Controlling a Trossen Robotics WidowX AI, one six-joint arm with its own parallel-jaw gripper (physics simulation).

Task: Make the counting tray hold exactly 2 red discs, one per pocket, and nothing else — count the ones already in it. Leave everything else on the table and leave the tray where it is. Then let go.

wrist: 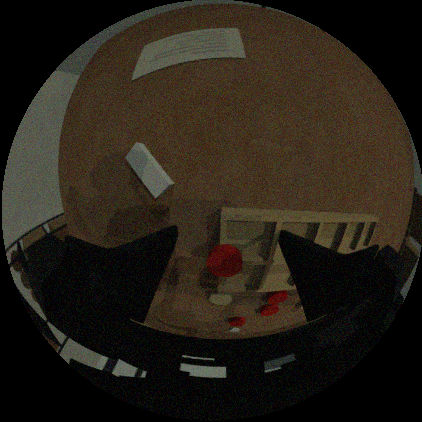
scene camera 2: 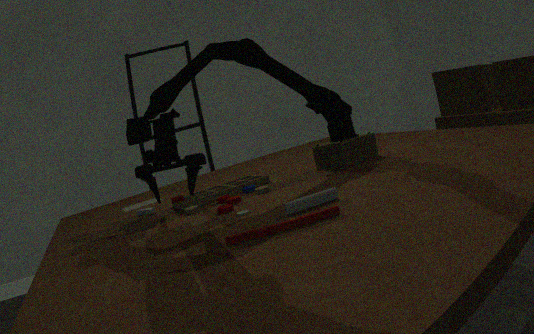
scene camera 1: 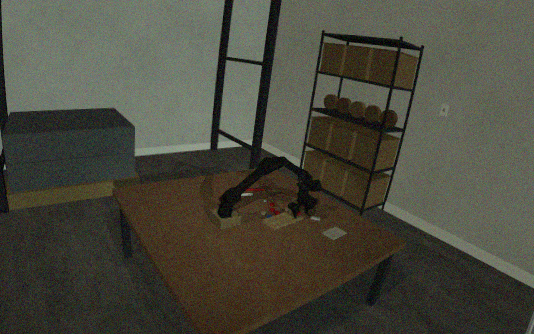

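The wooden counting tray (scene camera 1: 281, 223) (wrist: 300, 215) lies flat on the table. A red disc (scene camera 2: 178, 199) (wrist: 224, 260) rests at the tray's end, over the end wall by the middle divider, not down in one pocket. My gripper (scene camera 1: 302, 212) (scene camera 2: 175, 198) (wrist: 229, 233) is open and empty just above that end, its fingers on either side of the disc. The pockets that show in the wrist view hold no disc; the right finger hides some. Several red discs, among them one (scene camera 2: 225, 209) (wrist: 269, 310) and another (scene camera 2: 228, 199) (wrist: 278, 297), lie on the table beside the tray.
A pale disc (scene camera 2: 188, 209) (wrist: 220, 299), a blue piece (scene camera 2: 248, 189) and a small white disc (scene camera 2: 242, 213) lie near the tray. A white block (scene camera 1: 315, 218) (wrist: 150, 170), paper (scene camera 1: 334, 233) (wrist: 192, 47), white cylinder (scene camera 2: 311, 201) and red bar (scene camera 2: 285, 225) also lie on the table.
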